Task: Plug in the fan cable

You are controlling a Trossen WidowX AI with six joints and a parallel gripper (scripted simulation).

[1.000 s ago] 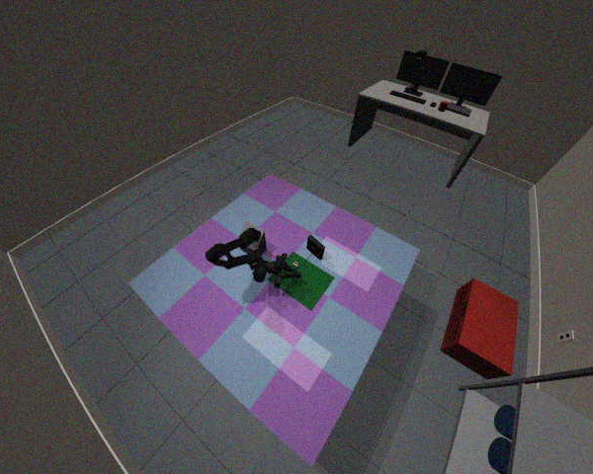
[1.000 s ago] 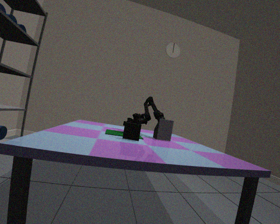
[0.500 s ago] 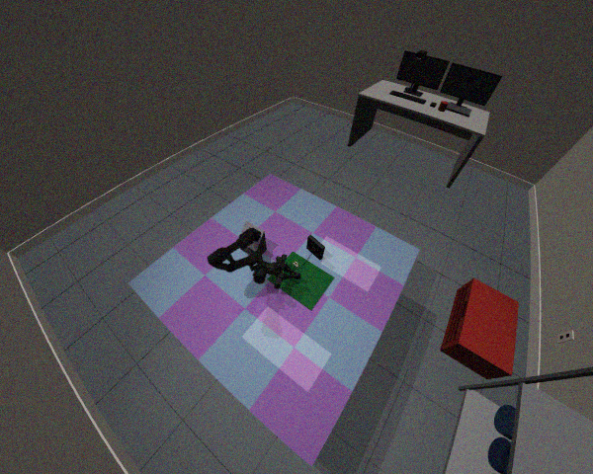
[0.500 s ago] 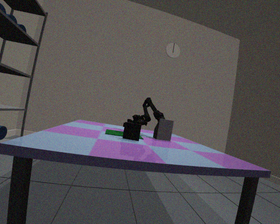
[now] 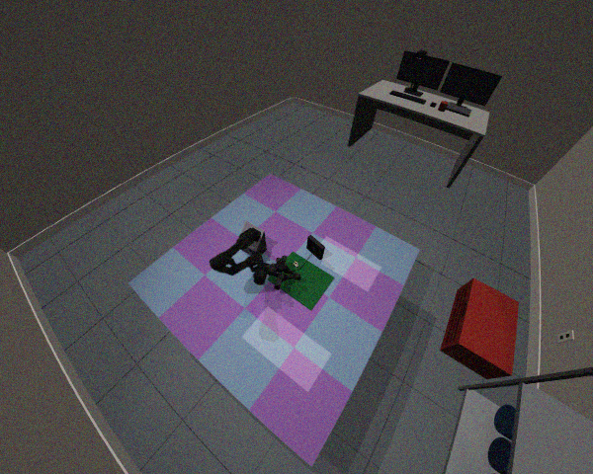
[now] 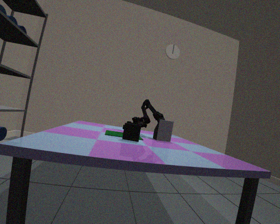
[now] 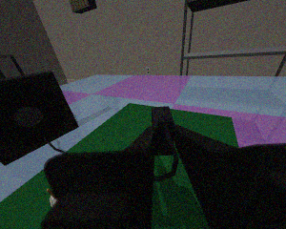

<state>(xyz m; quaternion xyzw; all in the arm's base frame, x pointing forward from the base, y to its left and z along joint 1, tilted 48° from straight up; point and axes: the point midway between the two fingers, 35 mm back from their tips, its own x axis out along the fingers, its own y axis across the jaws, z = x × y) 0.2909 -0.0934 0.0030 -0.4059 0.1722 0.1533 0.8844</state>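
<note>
My gripper tip is now 90 mm above the green board, 40 mm to the right of it and 10 mm short of it. Also, from my gripper tip: white four-pin fan header 90 mm to the left, 70 mm below, 60 mm behind; then black fan 220 mm to the left, 20 mm behind, 10 mm below; then dark fan plug 10 mm below, 10 mm ahead.
</note>
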